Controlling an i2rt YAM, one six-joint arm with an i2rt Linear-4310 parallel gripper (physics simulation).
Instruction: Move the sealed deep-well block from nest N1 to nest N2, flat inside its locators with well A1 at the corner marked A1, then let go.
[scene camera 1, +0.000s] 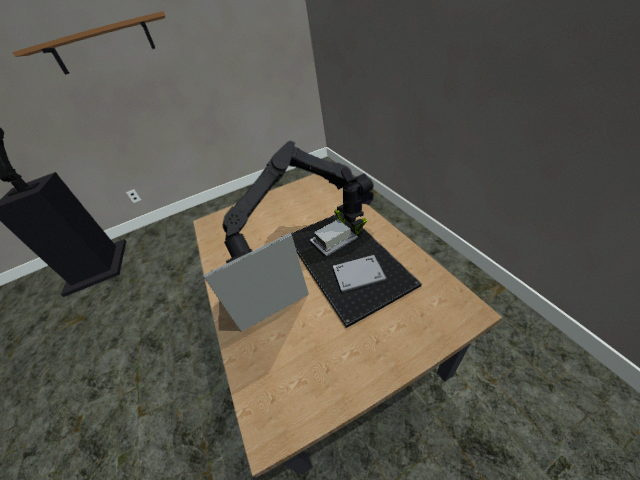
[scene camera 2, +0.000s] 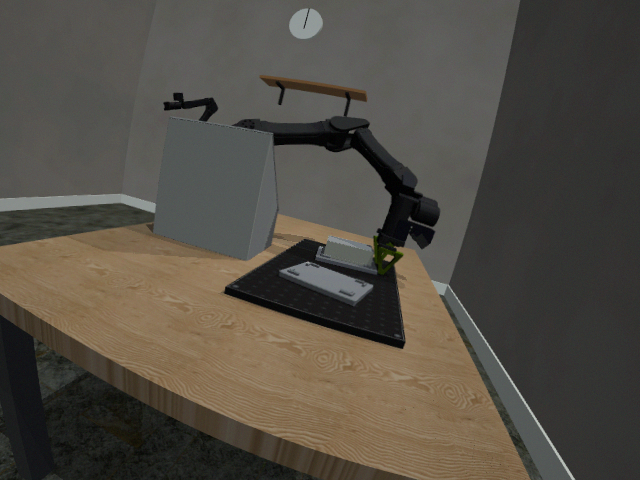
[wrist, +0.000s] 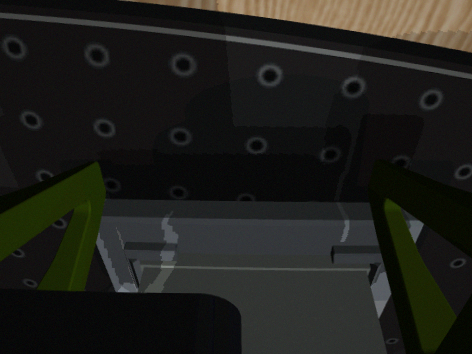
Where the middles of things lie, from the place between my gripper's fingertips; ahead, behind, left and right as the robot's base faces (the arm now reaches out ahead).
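Labels:
Looking at the grey block (scene camera 2: 341, 249), I find my gripper 30 mm below it, 20 mm to the left of it and 90 mm past it.

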